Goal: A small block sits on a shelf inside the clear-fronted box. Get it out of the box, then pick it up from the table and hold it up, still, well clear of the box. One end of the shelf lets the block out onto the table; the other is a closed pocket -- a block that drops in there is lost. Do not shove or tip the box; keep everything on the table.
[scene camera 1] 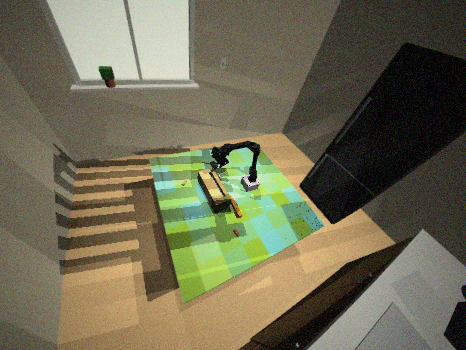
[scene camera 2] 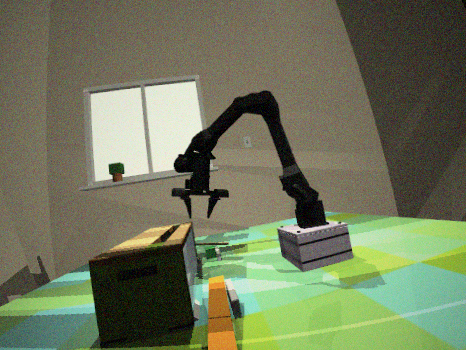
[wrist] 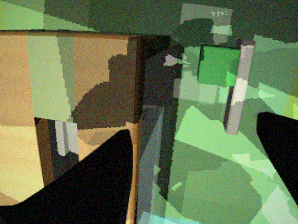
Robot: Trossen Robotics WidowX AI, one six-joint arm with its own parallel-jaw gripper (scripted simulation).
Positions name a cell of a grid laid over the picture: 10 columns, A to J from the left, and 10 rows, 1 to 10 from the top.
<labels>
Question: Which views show the box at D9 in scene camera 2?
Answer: Scene camera 1, scene camera 2 and the wrist view: all of them.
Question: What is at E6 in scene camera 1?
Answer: A box.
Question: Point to a box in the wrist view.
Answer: At C5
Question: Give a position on a green block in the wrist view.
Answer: At H3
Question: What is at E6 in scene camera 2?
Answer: My gripper.
</labels>
